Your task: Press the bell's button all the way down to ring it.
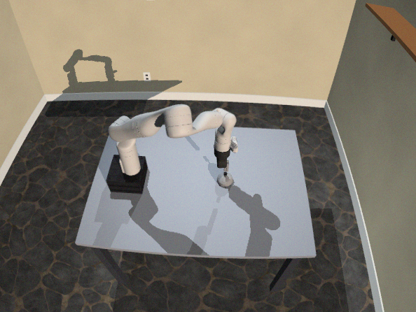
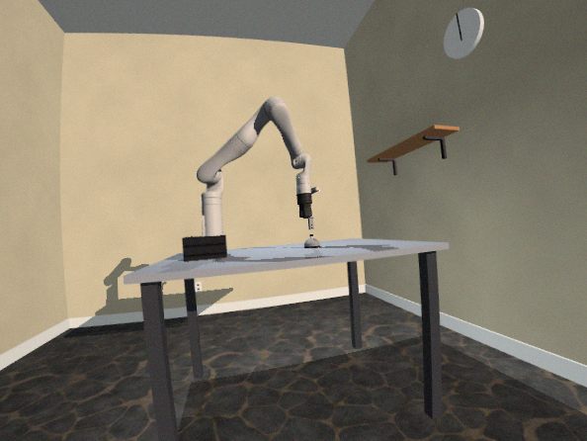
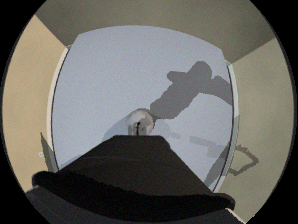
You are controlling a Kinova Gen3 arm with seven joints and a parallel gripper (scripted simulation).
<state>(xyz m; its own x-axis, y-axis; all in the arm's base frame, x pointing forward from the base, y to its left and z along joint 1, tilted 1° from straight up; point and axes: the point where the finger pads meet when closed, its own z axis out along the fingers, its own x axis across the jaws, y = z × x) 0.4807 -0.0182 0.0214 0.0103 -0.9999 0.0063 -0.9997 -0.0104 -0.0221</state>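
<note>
Right now the bell button is 50 mm below my hand. From my hand the other things lie so: silver dome bell: 70 mm below.
</note>
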